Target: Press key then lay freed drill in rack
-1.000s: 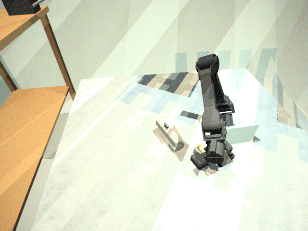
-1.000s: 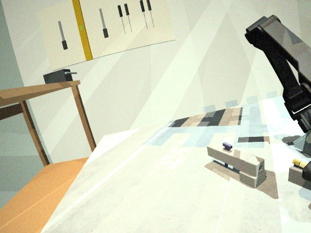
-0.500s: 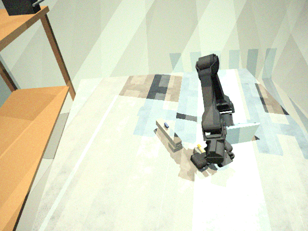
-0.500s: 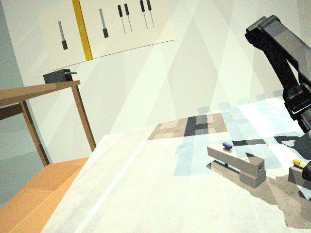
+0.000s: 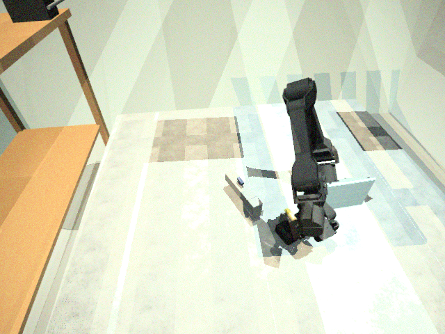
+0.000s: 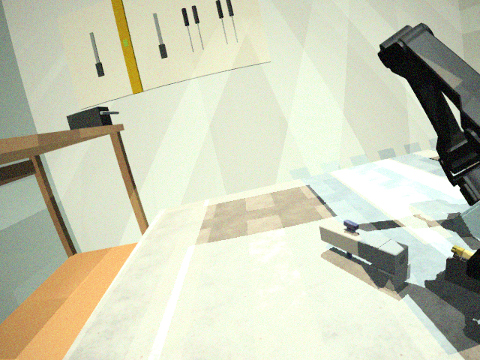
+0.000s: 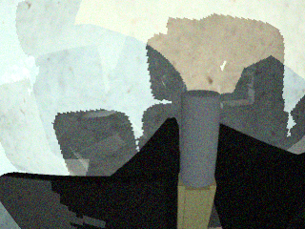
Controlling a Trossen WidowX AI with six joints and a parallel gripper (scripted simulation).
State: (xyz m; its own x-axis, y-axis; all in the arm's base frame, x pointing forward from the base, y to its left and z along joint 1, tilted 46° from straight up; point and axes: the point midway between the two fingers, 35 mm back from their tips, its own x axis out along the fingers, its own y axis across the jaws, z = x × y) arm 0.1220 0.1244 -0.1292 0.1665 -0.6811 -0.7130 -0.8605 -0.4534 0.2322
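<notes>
Now: the drill 20 mm ahead of my gripper tip, 30 mm to the right of it and 40 mm above it. Also, from my gripper tip: fixture block 170 mm ahead, 160 mm to the right, 30 mm above; then blue key 180 mm ahead, 180 mm to the right, 50 mm above; then rack 30 mm ahead, 50 mm to the right, 10 mm above.
</notes>
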